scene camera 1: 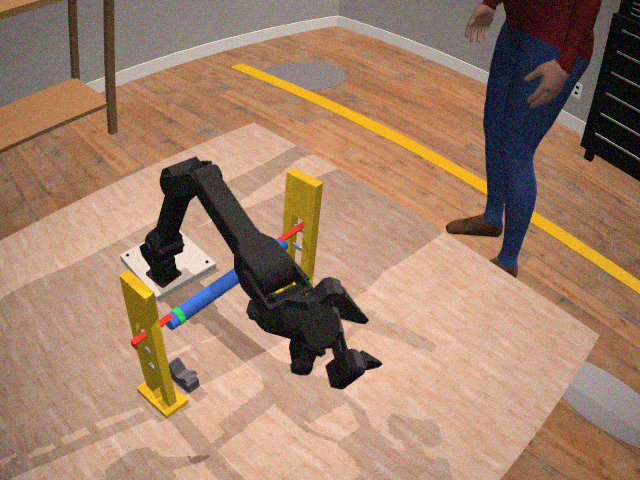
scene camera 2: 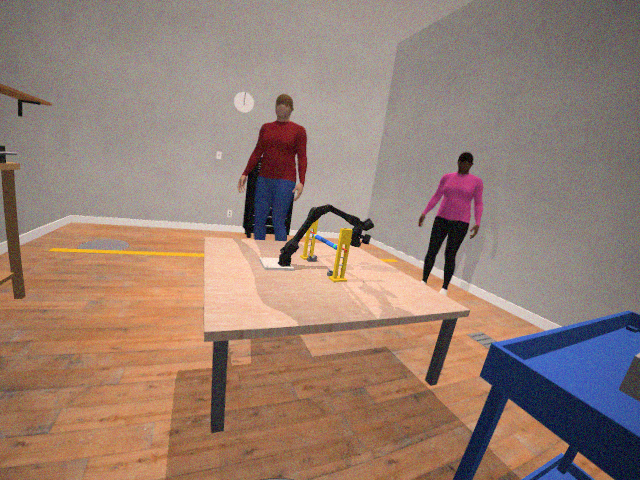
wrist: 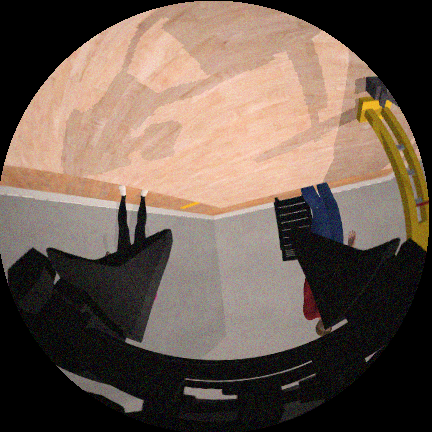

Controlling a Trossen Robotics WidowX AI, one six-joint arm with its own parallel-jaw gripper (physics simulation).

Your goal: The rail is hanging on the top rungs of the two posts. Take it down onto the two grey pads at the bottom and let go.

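Places are measured from the arm's base along level axes (x ahead, y left, z up), in centimetres.
Pixels of known places: gripper, between the fingertips: (scene camera 1: pixel 373 343) (wrist: pixel 233 234); arm's base, origin of its link: (scene camera 1: pixel 163 274) (scene camera 2: pixel 283 264).
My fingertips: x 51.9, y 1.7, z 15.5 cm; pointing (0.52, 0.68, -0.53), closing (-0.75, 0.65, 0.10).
Note:
Ahead of a thing's pixels: the offset from my fingertips to its middle. "spot": to the spot under its first point. Level surfaces: height alone.
The blue rail @[dz +0.3, dx -27.4, dy -5.2 cm] (scene camera 1: pixel 209 294) (scene camera 2: pixel 325 241), with red end rods and a green band, hangs level across the top rungs of the yellow near post @[spot: dz +12.4, dx -27.0, dy -26.2 cm] (scene camera 1: pixel 135 291) (scene camera 2: pixel 344 236) and far post @[dz -2.3, dx -26.8, dy +14.8 cm] (scene camera 1: pixel 305 191) (scene camera 2: pixel 313 227) (wrist: pixel 417 232). One dark grey pad @[dz -15.1, dx -27.8, dy -19.0 cm] (scene camera 1: pixel 184 374) (scene camera 2: pixel 329 272) lies by the near post's foot. The other pad @[dz -15.1, dx -27.0, dy +8.6 cm] (scene camera 2: pixel 311 258) (wrist: pixel 376 89) lies by the far post's foot; the arm hides it in scene camera 1. My gripper (scene camera 1: pixel 373 342) (scene camera 2: pixel 369 231) (wrist: pixel 233 234) is open and empty, beyond the rail on the side away from the arm's base, above the table.
My forearm (scene camera 1: pixel 227 211) reaches over the rail from the white base plate (scene camera 1: pixel 196 258) (scene camera 2: pixel 269 264). The wooden table @[dz -17.3 cm] (scene camera 1: pixel 491 330) (scene camera 2: pixel 248 304) bears the whole setup. Two people (scene camera 2: pixel 281 149) (scene camera 2: pixel 460 196) stand behind it. A blue cart (scene camera 2: pixel 568 400) stands at the front right.

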